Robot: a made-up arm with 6 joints. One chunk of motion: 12 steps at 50 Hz.
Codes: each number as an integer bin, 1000 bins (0 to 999) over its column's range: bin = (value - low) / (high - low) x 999, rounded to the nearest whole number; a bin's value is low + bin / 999 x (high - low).
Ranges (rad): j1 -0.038..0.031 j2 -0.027..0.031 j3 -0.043..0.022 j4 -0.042..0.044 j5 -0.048..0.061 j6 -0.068..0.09
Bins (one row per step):
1: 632 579 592 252 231 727
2: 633 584 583 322 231 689
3: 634 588 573 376 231 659
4: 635 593 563 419 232 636
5: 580 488 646 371 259 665
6: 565 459 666 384 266 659
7: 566 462 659 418 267 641
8: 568 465 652 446 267 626
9: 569 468 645 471 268 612
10: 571 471 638 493 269 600
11: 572 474 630 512 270 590
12: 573 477 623 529 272 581
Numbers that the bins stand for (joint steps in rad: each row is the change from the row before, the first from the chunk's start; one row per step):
1: 0.00565 0.00662 -0.00448 -0.02031 -0.02280 0.04698
2: 0.00572 0.00691 -0.00507 -0.01428 -0.02280 0.04097
3: 0.00579 0.00714 -0.00572 -0.00963 -0.02280 0.03623
4: 0.00586 0.00743 -0.00637 -0.00593 -0.02269 0.03259
5: 0.00206 0.00133 -0.00097 -0.01006 -0.01974 0.03718
6: 0.00102 -0.00035 0.00033 -0.00894 -0.01898 0.03623
7: 0.00109 -0.00018 -0.00012 -0.00602 -0.01887 0.03338
8: 0.00123 0.00000 -0.00058 -0.00361 -0.01887 0.03101
9: 0.00130 0.00017 -0.00103 -0.00145 -0.01876 0.02879
10: 0.00144 0.00035 -0.00149 0.00044 -0.01865 0.02689
11: 0.00151 0.00052 -0.00201 0.00208 -0.01854 0.02531
12: 0.00158 0.00069 -0.00246 0.00354 -0.01832 0.02389

